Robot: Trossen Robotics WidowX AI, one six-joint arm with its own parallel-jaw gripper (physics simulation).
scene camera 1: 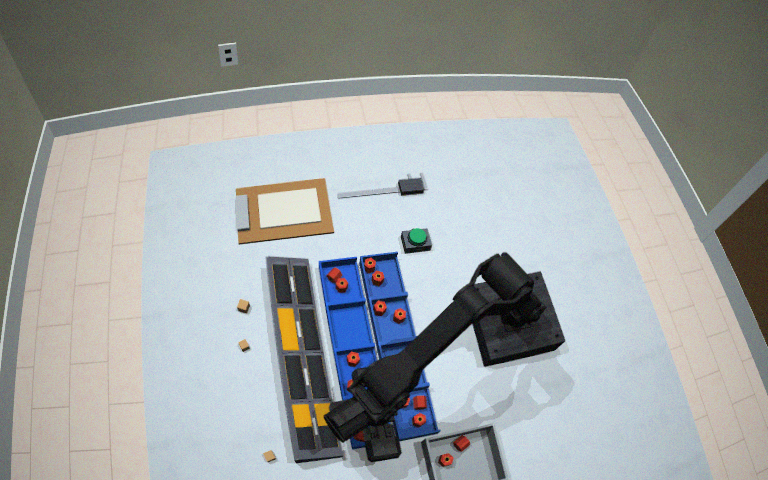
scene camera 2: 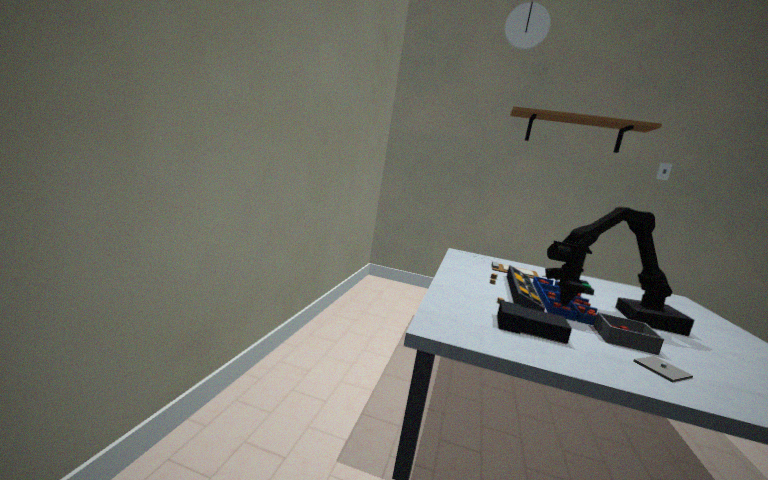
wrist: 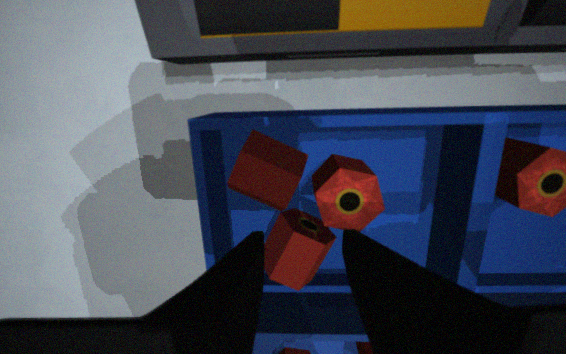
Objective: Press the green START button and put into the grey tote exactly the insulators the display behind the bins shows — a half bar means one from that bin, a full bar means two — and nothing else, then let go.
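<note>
My gripper (wrist: pixel 303 241) (scene camera 2: pixel 565 301) is partly open and empty, above the end compartment of the blue bins (wrist: pixel 350 116) (scene camera 1: pixel 350 327). That compartment holds three red hexagonal insulators: one on its side (wrist: pixel 268 170), one upright (wrist: pixel 349 192) and one tilted (wrist: pixel 300 250), seen between and below the fingertips. The arm hides this compartment's contents in part in scene camera 1. The display (scene camera 1: pixel 304 453) shows one full orange bar (scene camera 1: pixel 287 328) and two half bars (scene camera 1: pixel 301 415) (scene camera 1: pixel 321 413), the second partly covered. The grey tote (scene camera 1: pixel 498 452) (scene camera 2: pixel 628 339) holds two insulators (scene camera 1: pixel 461 442) (scene camera 1: pixel 446 459). The green START button (scene camera 1: pixel 417 236) stands beyond the bins.
A clipboard (scene camera 1: pixel 288 207) and a caliper (scene camera 1: pixel 411 186) lie at the back. Small wooden blocks (scene camera 1: pixel 242 305) (scene camera 1: pixel 244 345) (scene camera 1: pixel 269 455) lie left of the display. A long black box (scene camera 2: pixel 532 322) and a flat plate (scene camera 2: pixel 662 367) are near the table edge.
</note>
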